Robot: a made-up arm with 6 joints. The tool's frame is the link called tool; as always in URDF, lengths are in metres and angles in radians. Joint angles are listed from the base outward. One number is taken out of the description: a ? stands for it. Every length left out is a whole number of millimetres.
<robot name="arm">
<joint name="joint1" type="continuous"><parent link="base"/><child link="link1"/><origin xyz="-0.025 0.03 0.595"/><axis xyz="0 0 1"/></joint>
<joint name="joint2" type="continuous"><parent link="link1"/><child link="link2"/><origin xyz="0.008 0.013 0"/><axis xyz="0 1 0"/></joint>
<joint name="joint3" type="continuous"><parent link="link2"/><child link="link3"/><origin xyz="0.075 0 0.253"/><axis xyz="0 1 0"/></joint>
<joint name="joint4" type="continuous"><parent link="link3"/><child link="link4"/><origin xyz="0.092 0 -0.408"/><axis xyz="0 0 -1"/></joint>
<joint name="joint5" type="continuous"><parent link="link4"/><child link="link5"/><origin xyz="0.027 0.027 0"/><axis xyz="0 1 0"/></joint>
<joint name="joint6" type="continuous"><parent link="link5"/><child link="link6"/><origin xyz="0.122 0 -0.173"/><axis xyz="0 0 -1"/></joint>
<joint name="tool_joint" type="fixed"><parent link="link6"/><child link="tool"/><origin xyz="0.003 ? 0" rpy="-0.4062 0.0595 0.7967"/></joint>
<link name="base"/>
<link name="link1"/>
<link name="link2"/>
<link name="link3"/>
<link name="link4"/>
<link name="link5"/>
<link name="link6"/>
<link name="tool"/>
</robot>
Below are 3 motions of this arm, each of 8 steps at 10 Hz.
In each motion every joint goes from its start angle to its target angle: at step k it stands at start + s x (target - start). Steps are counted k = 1, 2, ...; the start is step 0. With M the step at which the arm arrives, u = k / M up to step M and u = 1 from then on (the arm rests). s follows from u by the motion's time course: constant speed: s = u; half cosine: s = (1 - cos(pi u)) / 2; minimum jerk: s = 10 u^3 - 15 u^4 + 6 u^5.
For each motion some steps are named. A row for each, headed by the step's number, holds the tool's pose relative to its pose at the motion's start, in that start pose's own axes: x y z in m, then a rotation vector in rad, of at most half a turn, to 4 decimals.
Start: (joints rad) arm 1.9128 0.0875 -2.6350 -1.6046 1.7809 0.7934
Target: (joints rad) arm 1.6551 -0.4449 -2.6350 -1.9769 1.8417 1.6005
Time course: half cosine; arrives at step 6
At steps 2, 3, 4, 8:
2: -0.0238 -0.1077 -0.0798 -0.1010 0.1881 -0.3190
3: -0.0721 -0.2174 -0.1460 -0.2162 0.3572 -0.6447
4: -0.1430 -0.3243 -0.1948 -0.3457 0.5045 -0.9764
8: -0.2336 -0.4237 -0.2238 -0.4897 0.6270 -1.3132

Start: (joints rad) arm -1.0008 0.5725 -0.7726 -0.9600 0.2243 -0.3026
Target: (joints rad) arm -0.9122 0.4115 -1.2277 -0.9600 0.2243 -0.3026
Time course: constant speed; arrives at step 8
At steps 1, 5, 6, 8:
1: -0.0181 -0.0408 0.0040 -0.0693 0.0347 0.0069
5: -0.0831 -0.2036 0.0562 -0.3500 0.1669 0.0303
6: -0.0970 -0.2427 0.0782 -0.4210 0.1984 0.0349
8: -0.1218 -0.3171 0.1321 -0.5639 0.2595 0.0424

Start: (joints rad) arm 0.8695 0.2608 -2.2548 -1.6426 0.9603 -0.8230
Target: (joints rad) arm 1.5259 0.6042 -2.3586 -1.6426 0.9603 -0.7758
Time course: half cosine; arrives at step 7
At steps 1, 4, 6, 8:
1: 0.0079 -0.0220 0.0087 -0.0311 -0.0122 -0.0094
4: 0.0741 -0.2585 0.1714 -0.3912 -0.1392 -0.0977
6: 0.0935 -0.3726 0.3211 -0.6148 -0.2042 -0.1357
8: 0.0951 -0.3866 0.3456 -0.6478 -0.2128 -0.1403

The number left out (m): 0.027
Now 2 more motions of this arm.
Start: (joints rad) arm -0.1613 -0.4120 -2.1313 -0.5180 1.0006 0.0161
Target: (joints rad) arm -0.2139 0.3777 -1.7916 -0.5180 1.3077 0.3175
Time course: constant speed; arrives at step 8
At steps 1, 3, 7, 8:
1: 0.0081 0.0974 -0.0556 0.1330 0.0774 0.0656
3: -0.0082 0.3032 -0.1337 0.3831 0.2488 0.2067
7: -0.1538 0.6971 -0.1462 0.8113 0.6383 0.5401
8: -0.2077 0.7802 -0.1202 0.9017 0.7410 0.6366

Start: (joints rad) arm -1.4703 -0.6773 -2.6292 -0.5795 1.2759 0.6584
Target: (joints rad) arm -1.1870 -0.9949 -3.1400 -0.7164 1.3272 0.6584
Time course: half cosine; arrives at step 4
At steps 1, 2, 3, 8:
1: 0.0002 -0.0769 0.0332 -0.0095 -0.0489 -0.1065
2: -0.0429 -0.2657 0.0969 -0.0368 -0.1405 -0.3762
3: -0.1450 -0.4421 0.1349 -0.0705 -0.1941 -0.6596
8: -0.2027 -0.5068 0.1434 -0.0864 -0.2051 -0.7800

